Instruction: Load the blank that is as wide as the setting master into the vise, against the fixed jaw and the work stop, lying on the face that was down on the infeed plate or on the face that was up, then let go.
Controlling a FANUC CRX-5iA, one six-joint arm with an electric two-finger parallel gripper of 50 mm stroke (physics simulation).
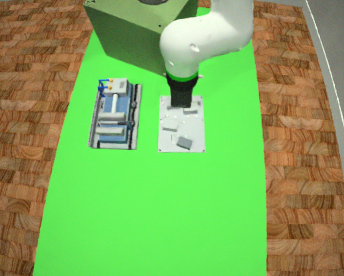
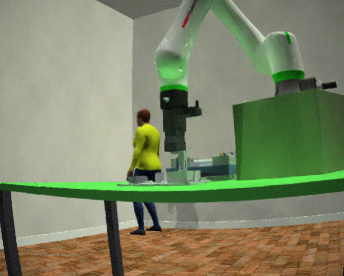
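Pixels of known places: gripper, fingertip midpoint: [image 1: 181,104]; arm's base at its link origin: [image 2: 293,98].
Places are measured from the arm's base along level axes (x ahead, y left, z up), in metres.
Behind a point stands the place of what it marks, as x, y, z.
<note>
My gripper [image 1: 181,104] @(0.366, 0.166, -0.222) [image 2: 182,166] @(0.366, 0.166, -0.222) points straight down over the back edge of the white infeed plate [image 1: 196,132] @(0.466, 0.243, -0.257) [image 2: 143,184] @(0.444, 0.274, -0.259). Its fingers are shut on a narrow block; the gripper body hides most of it from above. Three grey blanks lie on the plate: one just right of the gripper [image 1: 190,110], one in the middle left [image 1: 170,125] @(0.464, 0.135, -0.223), and a darker one turned askew at the front [image 1: 184,142] @(0.522, 0.199, -0.232). The vise [image 1: 113,120] @(0.484, -0.086, -0.194) [image 2: 212,165] @(0.367, -0.058, -0.205) stands to the left on its base [image 1: 92,134] @(0.545, -0.171, -0.223), its jaws empty, with a dark work stop [image 1: 130,124] @(0.495, -0.012, -0.183) at its right side.
The green robot pedestal [image 1: 130,33] @(0.171, -0.061, -0.058) [image 2: 272,137] @(0.063, 0.125, -0.139) stands behind the vise and plate. A person in a yellow shirt [image 2: 146,148] stands beyond the table's far side. The green table top [image 1: 171,205] @(0.765, 0.183, -0.266) ends in wood floor on both sides.
</note>
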